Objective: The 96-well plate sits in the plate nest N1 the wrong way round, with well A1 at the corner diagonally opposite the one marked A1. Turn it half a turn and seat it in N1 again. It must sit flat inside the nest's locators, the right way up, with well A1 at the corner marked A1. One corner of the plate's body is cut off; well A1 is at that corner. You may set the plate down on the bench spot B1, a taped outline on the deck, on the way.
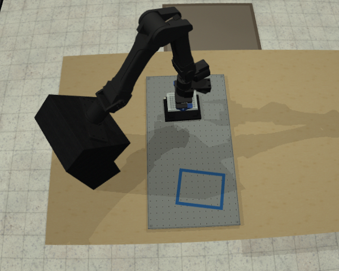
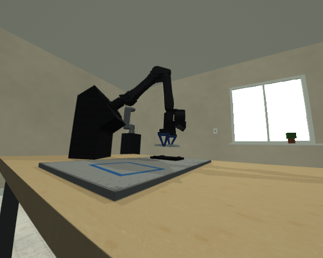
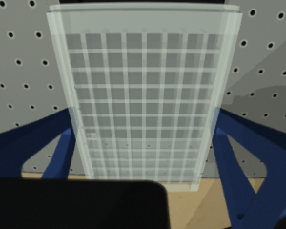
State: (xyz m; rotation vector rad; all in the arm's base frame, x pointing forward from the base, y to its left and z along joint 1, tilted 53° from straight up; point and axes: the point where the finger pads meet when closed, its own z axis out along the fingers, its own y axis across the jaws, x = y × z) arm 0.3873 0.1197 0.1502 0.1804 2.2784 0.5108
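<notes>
Right now the black plate nest N1 is 7 cm below my hand. From my hand the other things lie so: clear 96-well plate: right at my hand; then white A1 label: 8 cm behind, 5 cm to the left, 7 cm below.
</notes>
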